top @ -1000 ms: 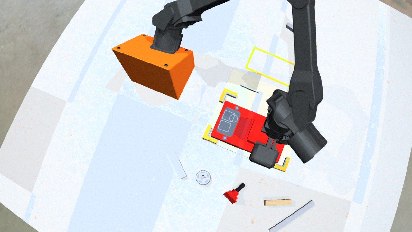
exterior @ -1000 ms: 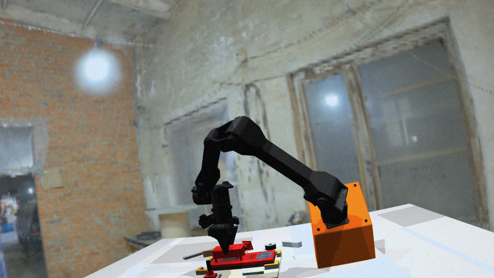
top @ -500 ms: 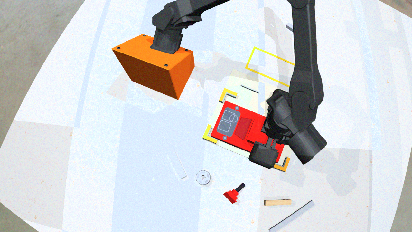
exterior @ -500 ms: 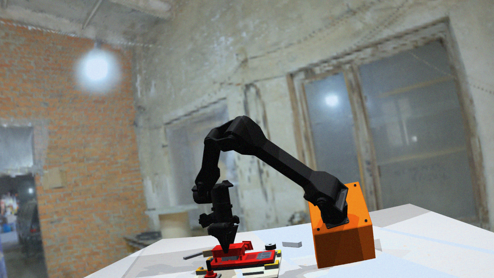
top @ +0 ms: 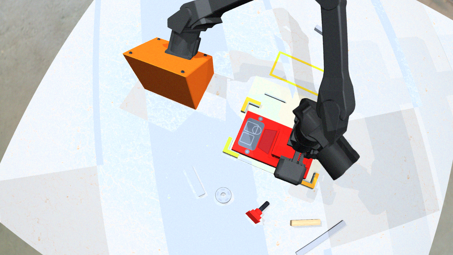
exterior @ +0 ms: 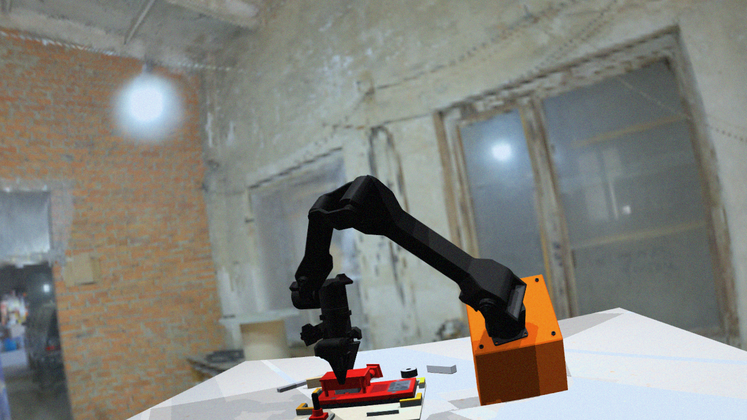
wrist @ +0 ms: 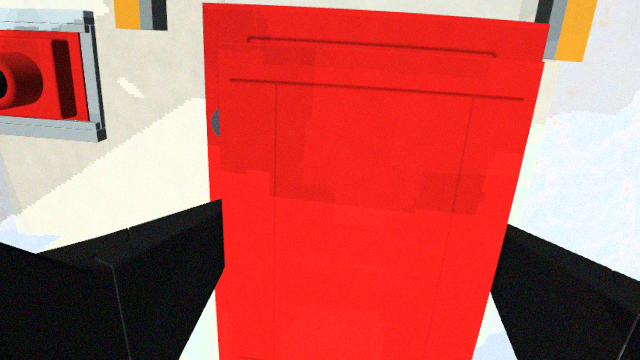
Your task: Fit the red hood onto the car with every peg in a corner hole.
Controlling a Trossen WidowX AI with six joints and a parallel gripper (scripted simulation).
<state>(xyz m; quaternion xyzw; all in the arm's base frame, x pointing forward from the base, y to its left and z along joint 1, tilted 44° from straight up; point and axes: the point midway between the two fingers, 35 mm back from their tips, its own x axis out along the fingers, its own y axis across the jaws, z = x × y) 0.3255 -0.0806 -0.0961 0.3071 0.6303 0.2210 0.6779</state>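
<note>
The red hood lies right at my gripper tip. The rest, counted from my gripper tip: long grey strip: 14 cm ahead, 19 cm to the right, 5 cm below; then wooden block: 9 cm ahead, 16 cm to the right, 4 cm below.
</note>
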